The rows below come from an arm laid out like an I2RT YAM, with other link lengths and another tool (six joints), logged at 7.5 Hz.
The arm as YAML. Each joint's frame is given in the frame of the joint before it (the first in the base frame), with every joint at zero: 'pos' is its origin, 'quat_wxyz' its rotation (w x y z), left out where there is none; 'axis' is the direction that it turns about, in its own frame. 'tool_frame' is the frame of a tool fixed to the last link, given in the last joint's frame.
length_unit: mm
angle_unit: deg
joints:
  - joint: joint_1
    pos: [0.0, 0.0, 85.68]
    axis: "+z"
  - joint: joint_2
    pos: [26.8, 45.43, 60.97]
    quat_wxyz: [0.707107, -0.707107, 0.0, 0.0]
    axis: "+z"
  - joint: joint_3
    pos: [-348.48, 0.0, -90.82]
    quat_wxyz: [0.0, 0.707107, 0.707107, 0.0]
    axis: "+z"
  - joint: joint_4
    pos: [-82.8, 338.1, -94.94]
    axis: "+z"
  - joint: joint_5
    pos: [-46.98, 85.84, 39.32]
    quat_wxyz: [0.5, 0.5, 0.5, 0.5]
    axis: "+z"
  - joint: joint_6
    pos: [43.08, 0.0, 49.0]
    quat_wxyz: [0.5, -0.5, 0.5, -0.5]
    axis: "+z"
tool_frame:
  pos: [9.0, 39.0, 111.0]
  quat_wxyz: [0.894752, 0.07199, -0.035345, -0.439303]
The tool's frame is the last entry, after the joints.
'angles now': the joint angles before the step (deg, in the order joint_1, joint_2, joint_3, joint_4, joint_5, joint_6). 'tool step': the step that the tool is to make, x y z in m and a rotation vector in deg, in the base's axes. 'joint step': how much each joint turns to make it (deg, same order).
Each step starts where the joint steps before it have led.
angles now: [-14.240, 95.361, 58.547, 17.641, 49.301, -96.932]
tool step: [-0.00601, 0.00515, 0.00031, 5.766, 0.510, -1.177]
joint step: [0.002, -1.161, 2.957, -12.297, -1.077, 8.324]
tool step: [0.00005, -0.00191, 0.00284, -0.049, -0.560, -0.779]
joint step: [-0.051, 0.066, 0.379, -0.227, 0.605, 0.626]
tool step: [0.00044, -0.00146, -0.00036, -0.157, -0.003, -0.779]
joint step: [0.050, 0.367, 0.334, -0.212, 0.805, 0.378]
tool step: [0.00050, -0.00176, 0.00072, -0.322, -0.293, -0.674]
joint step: [0.000, 0.265, 0.166, 0.346, 0.709, 0.151]
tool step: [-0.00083, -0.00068, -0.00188, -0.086, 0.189, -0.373]
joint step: [0.001, 0.133, -0.112, 0.014, 0.392, 0.089]
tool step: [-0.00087, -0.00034, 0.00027, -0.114, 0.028, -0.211]
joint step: [-0.001, -0.071, -0.066, 0.005, 0.241, -0.011]
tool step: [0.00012, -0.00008, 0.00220, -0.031, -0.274, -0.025]
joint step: [-0.005, -0.126, 0.114, -0.019, 0.000, 0.067]
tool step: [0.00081, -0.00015, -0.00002, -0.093, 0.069, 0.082]
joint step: [0.002, 0.119, 0.083, 0.155, -0.022, -0.209]
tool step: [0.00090, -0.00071, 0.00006, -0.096, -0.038, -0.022]
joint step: [-0.041, 0.165, 0.109, 0.219, 0.021, -0.132]
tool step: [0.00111, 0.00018, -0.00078, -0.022, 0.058, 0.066]
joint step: [0.045, 0.199, 0.089, 0.110, -0.003, -0.066]
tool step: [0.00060, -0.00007, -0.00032, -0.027, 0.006, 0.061]
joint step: [-0.001, 0.097, 0.028, 0.135, -0.043, -0.084]
